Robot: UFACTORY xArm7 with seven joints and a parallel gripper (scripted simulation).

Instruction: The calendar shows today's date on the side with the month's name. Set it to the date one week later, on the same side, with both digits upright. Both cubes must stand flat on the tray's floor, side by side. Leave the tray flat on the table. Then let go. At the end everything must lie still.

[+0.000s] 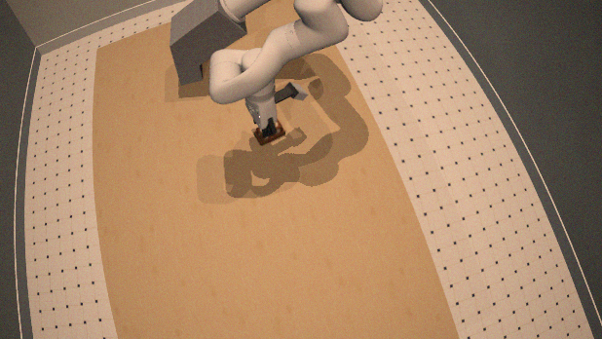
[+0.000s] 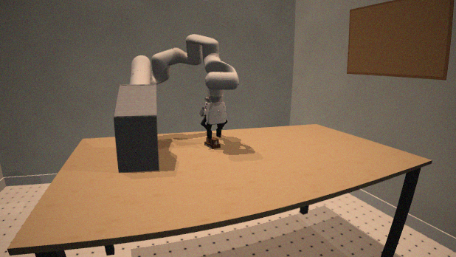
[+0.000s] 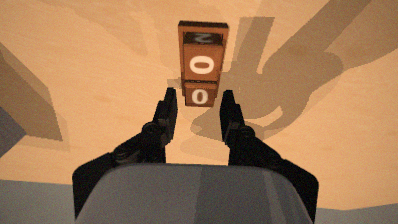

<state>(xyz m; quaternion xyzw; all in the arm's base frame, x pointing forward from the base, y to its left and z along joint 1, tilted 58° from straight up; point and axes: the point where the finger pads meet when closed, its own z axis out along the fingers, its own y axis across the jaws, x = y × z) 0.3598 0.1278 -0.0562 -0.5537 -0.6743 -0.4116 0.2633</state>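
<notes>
Now: hand 60 mm above the brown tray and 20 mm to the right of it.
</notes>
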